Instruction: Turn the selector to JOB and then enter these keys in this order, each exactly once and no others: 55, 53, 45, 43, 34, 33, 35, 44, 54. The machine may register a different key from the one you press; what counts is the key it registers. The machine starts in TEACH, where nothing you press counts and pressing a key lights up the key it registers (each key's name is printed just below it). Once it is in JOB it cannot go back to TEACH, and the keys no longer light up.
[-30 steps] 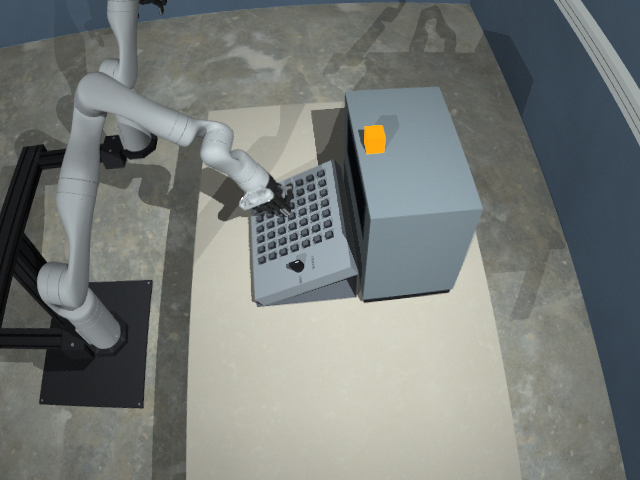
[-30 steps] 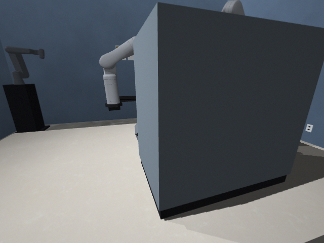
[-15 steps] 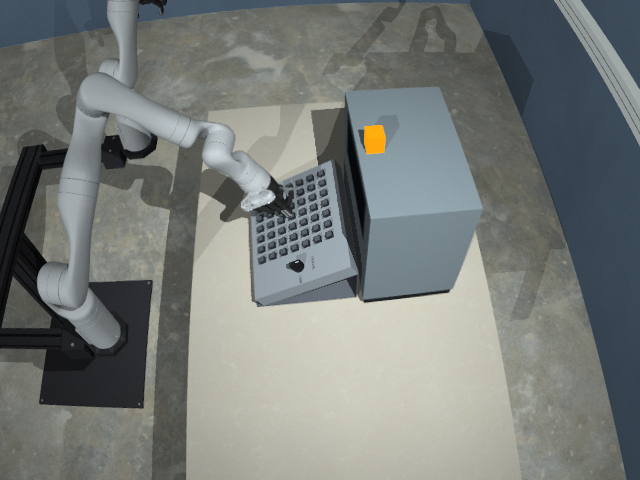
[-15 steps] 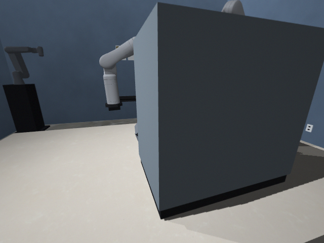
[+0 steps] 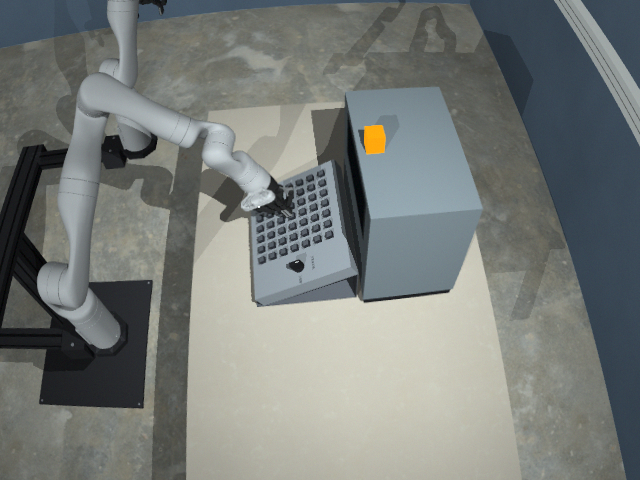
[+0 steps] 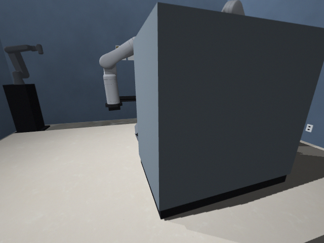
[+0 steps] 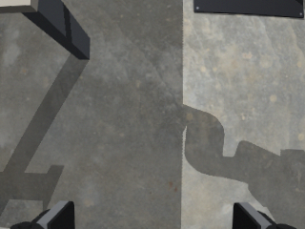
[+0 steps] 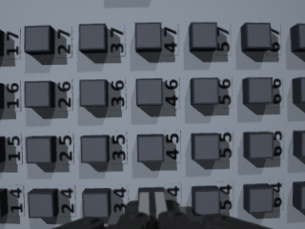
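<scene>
My right gripper is now 30 mm short of the black selector knob, 160 mm to the left of it and 20 mm above it. Also, from my right hand: sloped grey key panel 40 mm ahead, 50 mm to the right, 60 mm below.
</scene>
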